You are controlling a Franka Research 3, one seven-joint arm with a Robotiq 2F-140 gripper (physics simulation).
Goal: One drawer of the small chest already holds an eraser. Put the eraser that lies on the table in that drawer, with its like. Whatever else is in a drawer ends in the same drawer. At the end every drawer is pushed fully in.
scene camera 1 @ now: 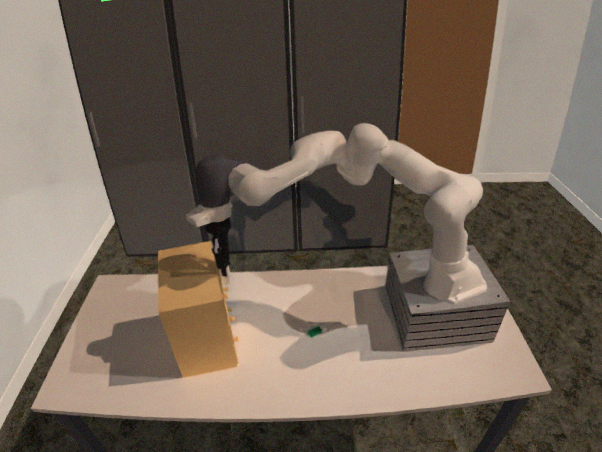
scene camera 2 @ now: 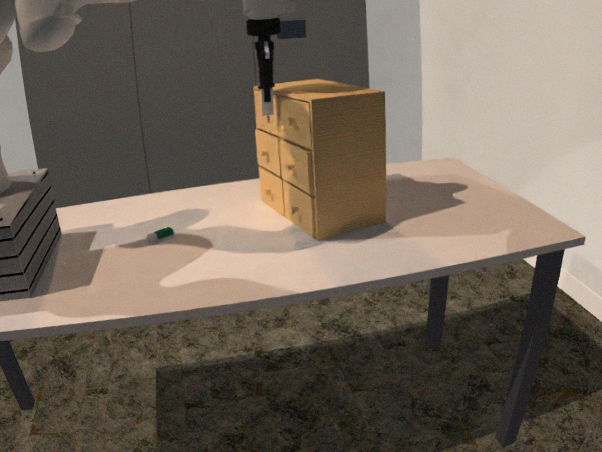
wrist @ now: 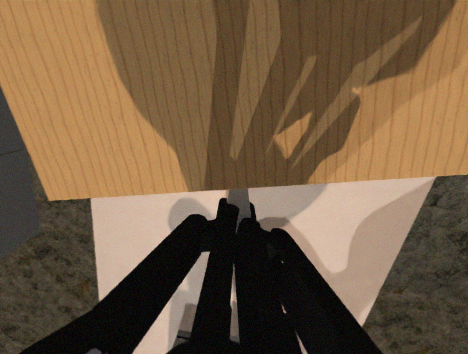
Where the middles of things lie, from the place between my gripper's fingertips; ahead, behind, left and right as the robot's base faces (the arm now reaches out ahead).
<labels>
Now: hand 120 mm short of the small wooden chest [scene camera 2: 348,125], 110 mm above it and 10 mm to the left of it.
</labels>
